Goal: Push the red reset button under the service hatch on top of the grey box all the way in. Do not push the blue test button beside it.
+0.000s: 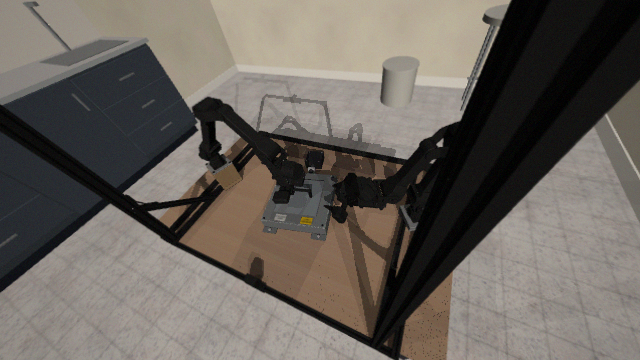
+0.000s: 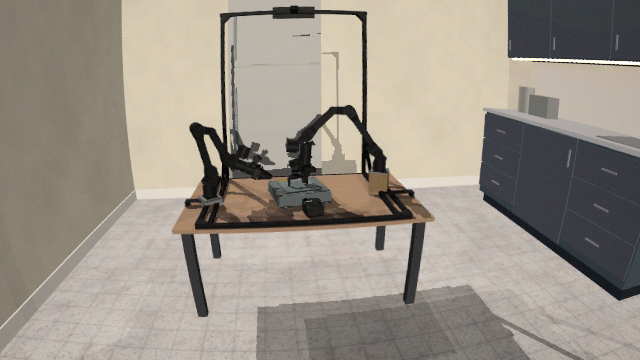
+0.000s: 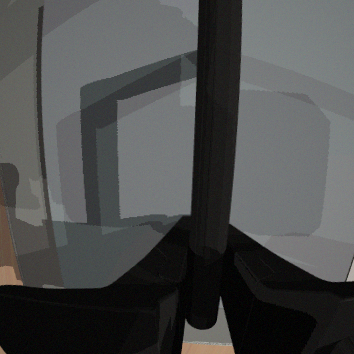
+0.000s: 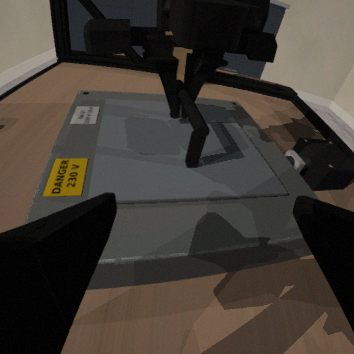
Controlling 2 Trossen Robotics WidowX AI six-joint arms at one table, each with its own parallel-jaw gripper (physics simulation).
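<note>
The grey box (image 1: 293, 224) (image 2: 295, 200) (image 4: 150, 242) sits mid-table. Its hatch (image 3: 150, 165) (image 4: 150, 177) lies flat and closed on top. The red reset button and blue test button do not show; the hatch area is covered. A black bar handle (image 3: 217, 125) (image 4: 196, 135) stands up from the hatch. My left gripper (image 3: 199, 223) (image 4: 178, 116) points down over the box and is shut on one end part of this handle. My right gripper (image 4: 206, 203) (image 2: 271, 176) is open and empty, low beside the box, its fingers pointing toward it.
A black block (image 1: 315, 159) (image 2: 313, 207) (image 4: 325, 165) with a light connector stands beside the box. A yellow danger label (image 1: 306, 220) (image 4: 66, 177) is on the box top. A wooden block (image 1: 227, 176) (image 2: 378, 183) is at the left arm's base. Black frame bars edge the table.
</note>
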